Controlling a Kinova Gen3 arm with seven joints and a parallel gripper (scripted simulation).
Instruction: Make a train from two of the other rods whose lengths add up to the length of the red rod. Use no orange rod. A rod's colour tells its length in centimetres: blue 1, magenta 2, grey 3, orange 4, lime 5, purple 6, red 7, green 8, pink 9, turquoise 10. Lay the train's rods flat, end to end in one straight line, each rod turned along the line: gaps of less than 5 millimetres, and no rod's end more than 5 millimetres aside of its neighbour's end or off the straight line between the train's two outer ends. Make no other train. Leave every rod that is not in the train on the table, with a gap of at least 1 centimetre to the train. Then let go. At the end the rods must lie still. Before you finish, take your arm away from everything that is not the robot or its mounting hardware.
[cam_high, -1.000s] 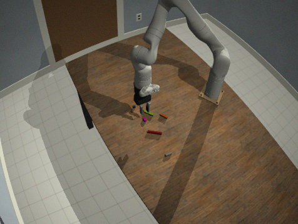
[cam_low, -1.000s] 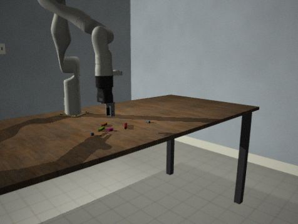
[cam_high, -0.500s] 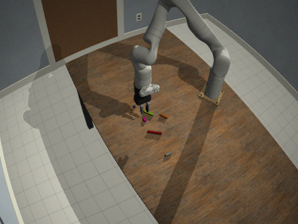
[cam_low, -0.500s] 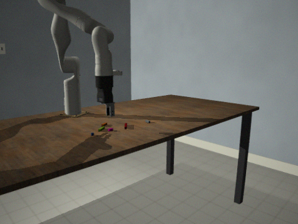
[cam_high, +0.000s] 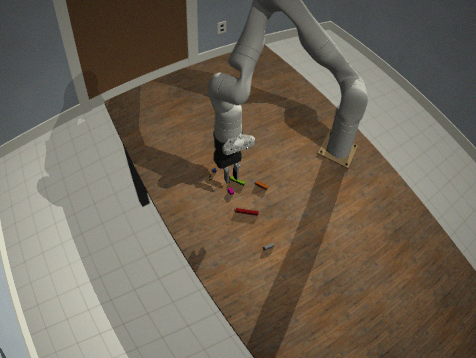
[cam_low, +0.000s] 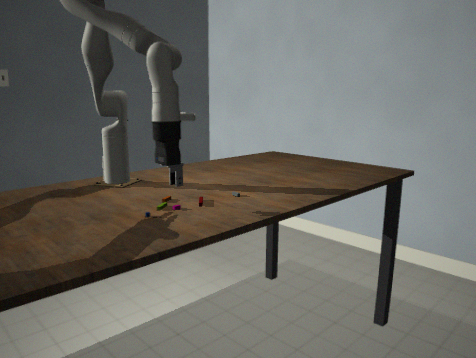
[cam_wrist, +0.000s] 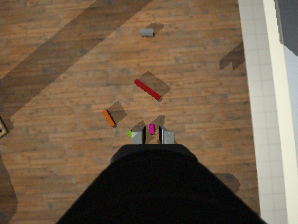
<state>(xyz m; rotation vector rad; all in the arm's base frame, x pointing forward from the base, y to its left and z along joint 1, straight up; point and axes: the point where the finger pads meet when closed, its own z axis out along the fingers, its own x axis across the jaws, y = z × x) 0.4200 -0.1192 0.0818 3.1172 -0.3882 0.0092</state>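
My hand is 80 mm above the magenta rod. Also, from my hand: lime rod: 80 mm below, 40 mm behind, 20 mm to the right; small blue rod: 100 mm to the right, 80 mm below, 20 mm behind; red rod: 90 mm to the left, 80 mm below, 10 mm ahead.
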